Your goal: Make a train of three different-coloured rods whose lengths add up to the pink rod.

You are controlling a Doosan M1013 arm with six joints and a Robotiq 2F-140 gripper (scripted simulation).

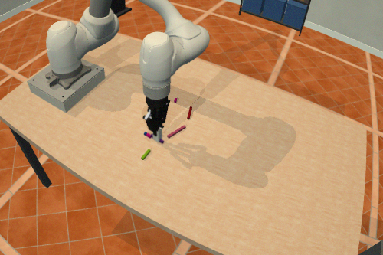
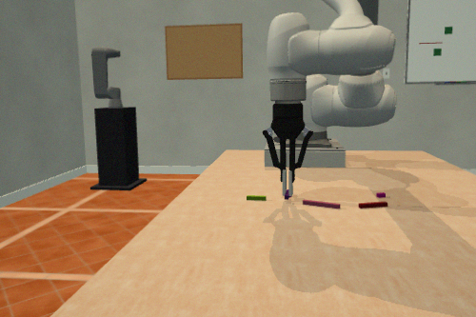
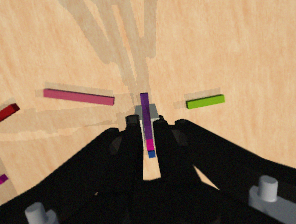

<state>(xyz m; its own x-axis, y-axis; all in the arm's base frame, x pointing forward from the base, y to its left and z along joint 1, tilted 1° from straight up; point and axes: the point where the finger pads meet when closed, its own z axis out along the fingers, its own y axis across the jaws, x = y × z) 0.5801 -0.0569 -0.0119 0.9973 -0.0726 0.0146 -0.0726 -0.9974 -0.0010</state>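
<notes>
Now: hand 6 cm past the blue rod and 4 cm above it. The rest, counted from my hand: pink rod (4 cm ahead, 8 cm to the left, 4 cm below); lime rod (8 cm to the right, 4 cm below); purple rod (3 cm below).
</notes>
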